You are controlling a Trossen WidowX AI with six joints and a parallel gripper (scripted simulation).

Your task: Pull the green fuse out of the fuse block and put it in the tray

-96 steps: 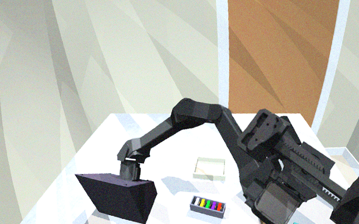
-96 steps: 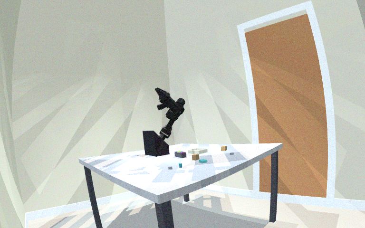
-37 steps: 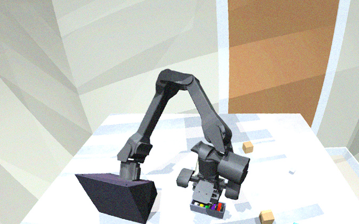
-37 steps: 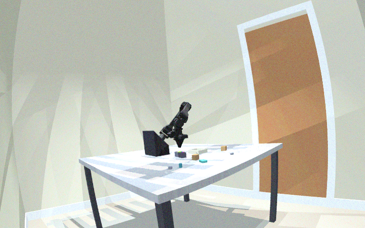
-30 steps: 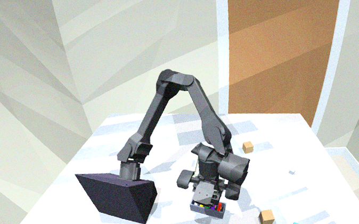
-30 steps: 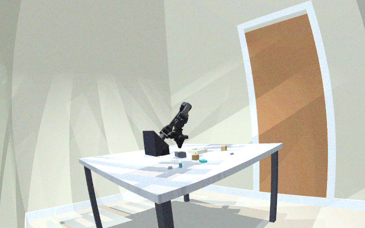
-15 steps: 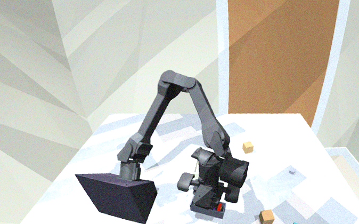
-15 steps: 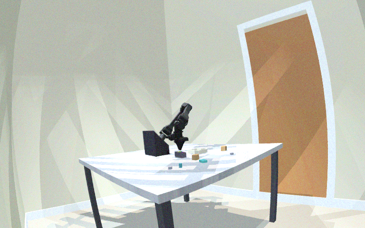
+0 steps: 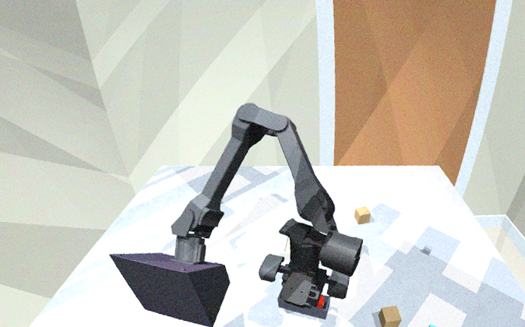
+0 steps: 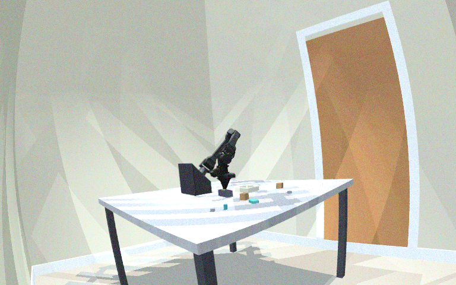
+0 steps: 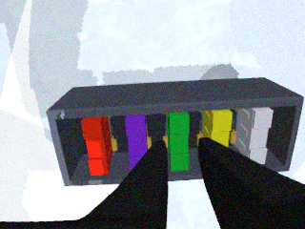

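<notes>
My gripper tip is 2 cm above the green fuse. From my gripper tip the other things lie so: cyan block 31 cm ahead, 5 cm to the right, 4 cm below; tan cube 20 cm ahead, 3 cm below, 2 cm to the right; pale tray 19 cm to the left, 4 cm below, 2 cm behind.
</notes>
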